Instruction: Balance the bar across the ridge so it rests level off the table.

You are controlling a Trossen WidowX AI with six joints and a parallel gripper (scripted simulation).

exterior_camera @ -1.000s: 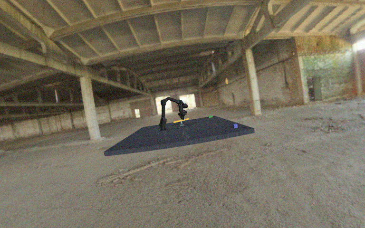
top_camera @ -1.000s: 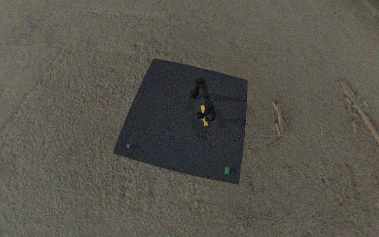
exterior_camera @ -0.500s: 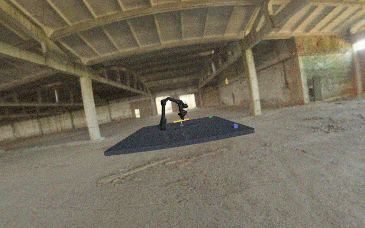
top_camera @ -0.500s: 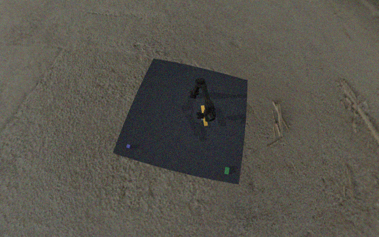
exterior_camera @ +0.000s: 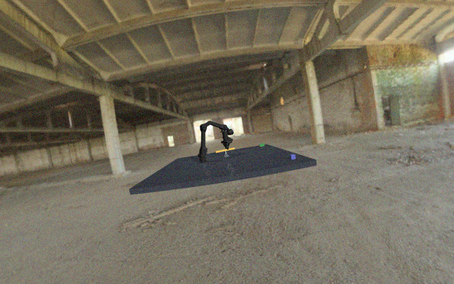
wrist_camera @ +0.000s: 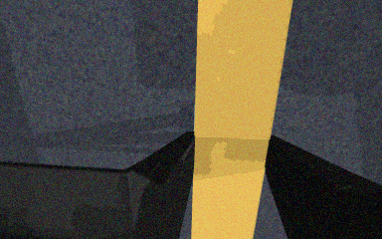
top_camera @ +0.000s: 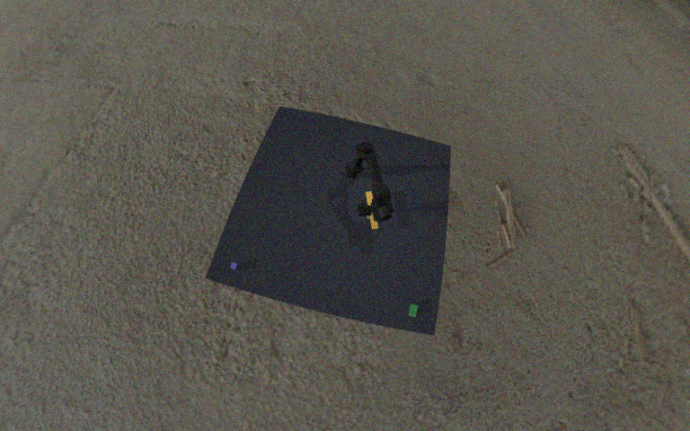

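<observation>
The yellow bar is 30 mm behind my gripper tip and 10 mm to the right of it. Round my gripper tip: small purple block (670 mm to the right, 470 mm ahead, 50 mm below); small green block (470 mm ahead, 330 mm to the left, 50 mm below).
</observation>
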